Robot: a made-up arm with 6 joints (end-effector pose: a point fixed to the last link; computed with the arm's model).
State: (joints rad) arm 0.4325 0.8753 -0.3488 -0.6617 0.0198 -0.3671
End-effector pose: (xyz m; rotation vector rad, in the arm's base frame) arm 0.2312 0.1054 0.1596 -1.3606 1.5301 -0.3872
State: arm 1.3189 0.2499 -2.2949 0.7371 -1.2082 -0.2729
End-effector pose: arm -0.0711 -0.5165 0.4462 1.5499 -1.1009 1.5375
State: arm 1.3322 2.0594 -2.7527 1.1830 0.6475 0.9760
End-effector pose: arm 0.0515 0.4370 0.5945 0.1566 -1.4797 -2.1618
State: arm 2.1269 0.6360 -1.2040 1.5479 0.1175 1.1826
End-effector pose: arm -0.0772 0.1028 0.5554 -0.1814 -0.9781 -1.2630
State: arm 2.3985 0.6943 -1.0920 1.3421 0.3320 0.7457
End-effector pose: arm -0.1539 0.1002 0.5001 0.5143 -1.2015 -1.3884
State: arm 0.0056 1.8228 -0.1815 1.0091 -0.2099 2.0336
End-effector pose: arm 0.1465 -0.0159 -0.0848 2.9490 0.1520 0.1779
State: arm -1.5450 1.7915 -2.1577 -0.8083 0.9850 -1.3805
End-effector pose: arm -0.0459 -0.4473 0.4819 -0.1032 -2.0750 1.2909
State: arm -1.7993 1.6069 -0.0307 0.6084 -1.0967 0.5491
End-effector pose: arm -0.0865 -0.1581 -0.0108 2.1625 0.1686 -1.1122
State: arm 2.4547 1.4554 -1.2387 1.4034 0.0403 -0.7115
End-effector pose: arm -0.3339 0.2688 0.3285 1.8334 -1.4585 -2.0431
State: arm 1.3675 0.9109 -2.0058 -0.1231 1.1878 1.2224
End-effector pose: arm 0.0227 0.0565 0.6339 -0.0748 1.9305 1.8052
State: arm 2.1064 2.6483 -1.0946 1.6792 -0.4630 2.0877
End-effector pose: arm -0.1245 0.2924 -0.2252 2.2521 2.0087 0.7078
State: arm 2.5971 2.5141 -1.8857 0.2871 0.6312 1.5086
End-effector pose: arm -0.4935 0.2802 -0.0146 1.1833 -2.4806 -0.3512
